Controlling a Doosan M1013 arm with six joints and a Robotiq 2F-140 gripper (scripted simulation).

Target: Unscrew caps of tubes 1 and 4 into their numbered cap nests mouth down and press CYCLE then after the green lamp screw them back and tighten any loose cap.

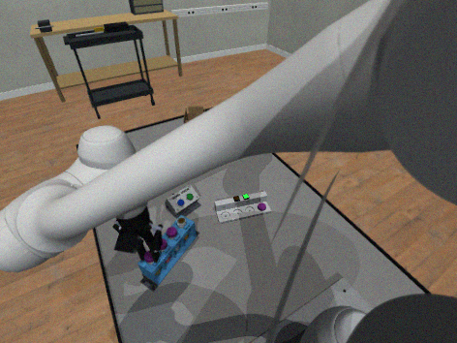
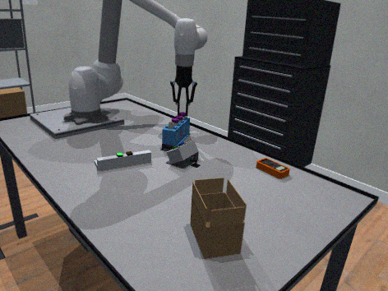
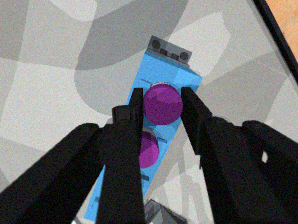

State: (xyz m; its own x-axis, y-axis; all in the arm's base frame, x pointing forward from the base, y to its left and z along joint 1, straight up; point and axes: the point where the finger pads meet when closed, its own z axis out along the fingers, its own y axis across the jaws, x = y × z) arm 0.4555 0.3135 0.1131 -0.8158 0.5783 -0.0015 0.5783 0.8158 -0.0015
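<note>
The purple cap lies 30 mm below my hand. Round my hand: grey key housing 230 mm ahead, 190 mm to the right, 90 mm below; then green ready key 220 mm ahead, 210 mm to the right, 80 mm below; then blue cycle key 210 mm ahead, 170 mm to the right, 80 mm below.
</note>
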